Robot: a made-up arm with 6 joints. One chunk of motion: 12 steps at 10 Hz.
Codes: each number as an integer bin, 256 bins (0 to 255) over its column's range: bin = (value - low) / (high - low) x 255, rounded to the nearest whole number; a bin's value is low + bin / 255 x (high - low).
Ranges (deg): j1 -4..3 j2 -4..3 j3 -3..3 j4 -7..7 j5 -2..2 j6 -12..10
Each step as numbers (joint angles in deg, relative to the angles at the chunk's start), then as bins.
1 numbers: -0.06 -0.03 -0.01 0.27 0.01 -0.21
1 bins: 144 145 127 132 128 137
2 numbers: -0.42 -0.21 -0.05 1.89 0.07 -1.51
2 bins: 130 138 125 162 132 122
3 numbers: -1.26 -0.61 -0.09 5.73 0.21 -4.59
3 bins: 100 123 124 232 141 86
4 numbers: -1.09 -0.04 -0.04 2.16 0.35 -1.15
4 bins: 106 144 126 167 150 126
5 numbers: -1.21 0.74 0.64 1.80 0.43 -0.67
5 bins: 102 173 155 160 155 131
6 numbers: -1.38 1.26 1.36 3.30 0.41 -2.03
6 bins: 95 192 185 188 154 116
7 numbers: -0.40 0.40 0.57 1.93 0.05 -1.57
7 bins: 131 160 152 163 131 121
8 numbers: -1.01 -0.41 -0.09 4.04 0.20 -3.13
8 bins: 109 131 124 201 140 103
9 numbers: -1.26 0.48 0.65 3.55 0.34 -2.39
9 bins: 100 163 155 192 149 111
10 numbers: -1.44 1.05 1.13 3.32 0.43 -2.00
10 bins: 93 184 176 188 155 116
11 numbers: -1.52 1.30 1.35 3.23 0.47 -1.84
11 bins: 90 193 185 186 157 118
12 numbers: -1.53 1.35 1.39 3.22 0.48 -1.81
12 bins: 90 195 187 186 158 118
